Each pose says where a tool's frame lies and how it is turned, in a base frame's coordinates. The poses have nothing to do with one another.
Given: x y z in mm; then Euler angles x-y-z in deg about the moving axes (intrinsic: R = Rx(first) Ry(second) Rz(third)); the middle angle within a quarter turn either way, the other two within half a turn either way.
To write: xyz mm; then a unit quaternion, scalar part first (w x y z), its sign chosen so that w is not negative. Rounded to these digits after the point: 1 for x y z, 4 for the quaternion.
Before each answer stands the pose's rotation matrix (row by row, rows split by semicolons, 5 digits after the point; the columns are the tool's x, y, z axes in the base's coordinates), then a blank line. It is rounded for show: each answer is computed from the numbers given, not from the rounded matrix.
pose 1, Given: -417.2, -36.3, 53.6, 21.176, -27.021, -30.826
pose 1, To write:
0.76499 0.45650 -0.45432; -0.61876 0.71664 -0.32180; 0.17868 0.52729 0.83069

-417.2, -36.3, 53.6, 0.9100, 0.2333, -0.1739, -0.2954
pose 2, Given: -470.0, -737.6, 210.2, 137.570, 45.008, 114.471
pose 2, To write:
-0.29287 -0.64350 0.70721; -0.86945 -0.12854 -0.47701; 0.39786 -0.75458 -0.52184

-470.0, -737.6, 210.2, 0.1191, -0.5826, 0.6493, -0.4742
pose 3, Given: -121.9, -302.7, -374.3, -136.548, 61.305, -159.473
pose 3, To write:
-0.44966 0.16836 0.87719; 0.81953 0.46832 0.33022; -0.35521 0.86737 -0.34856

-121.9, -302.7, -374.3, 0.4093, 0.3281, 0.7528, 0.3977
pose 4, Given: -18.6, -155.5, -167.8, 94.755, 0.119, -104.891
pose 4, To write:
-0.25698 0.96641 0.00208; 0.07958 0.02330 -0.99656; -0.96313 -0.25593 -0.08289

-18.6, -155.5, -167.8, 0.4133, 0.4479, 0.5838, -0.5364
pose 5, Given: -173.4, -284.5, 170.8, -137.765, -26.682, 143.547
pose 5, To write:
-0.71869 -0.53089 -0.44904; -0.68269 0.41619 0.60059; -0.13196 0.73820 -0.66155

-173.4, -284.5, 170.8, 0.0948, 0.3629, -0.8361, -0.4003
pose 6, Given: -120.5, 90.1, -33.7, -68.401, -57.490, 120.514
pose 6, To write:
-0.27289 -0.46301 -0.84330; -0.08099 -0.86240 0.49971; -0.95863 0.20466 0.19784

-120.5, 90.1, -33.7, 0.1251, -0.5898, 0.2306, 0.7637
